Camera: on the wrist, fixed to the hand. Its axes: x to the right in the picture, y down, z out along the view.
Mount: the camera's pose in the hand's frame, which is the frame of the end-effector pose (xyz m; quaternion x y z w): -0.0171 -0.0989 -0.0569 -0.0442 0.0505 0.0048 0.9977
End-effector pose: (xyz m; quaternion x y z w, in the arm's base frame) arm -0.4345 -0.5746 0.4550 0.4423 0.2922 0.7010 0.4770
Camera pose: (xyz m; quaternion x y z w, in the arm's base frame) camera -0.4424 -0.5528 0.3420 0.3862 0.2825 0.7370 0.4774
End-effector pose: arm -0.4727 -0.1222 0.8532 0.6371 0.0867 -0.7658 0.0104
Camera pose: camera -0.4266 -0.0181 0.8719 0.6743 0.1178 -0.7280 0.0378
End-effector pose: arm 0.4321 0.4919 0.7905 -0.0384 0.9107 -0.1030 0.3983
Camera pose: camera 0.4008 0.4069 0.8620 -0.0463 0.9334 -0.0625 0.3502
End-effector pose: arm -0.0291 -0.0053 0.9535 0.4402 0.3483 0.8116 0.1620
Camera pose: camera -0.0709 0.0306 0.8521 0.3927 0.3177 0.8482 0.1596
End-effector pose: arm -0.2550 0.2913 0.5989 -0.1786 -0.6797 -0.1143 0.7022
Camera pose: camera -0.2437 0.1768 0.5906 -0.2067 -0.6368 -0.1497 0.7276
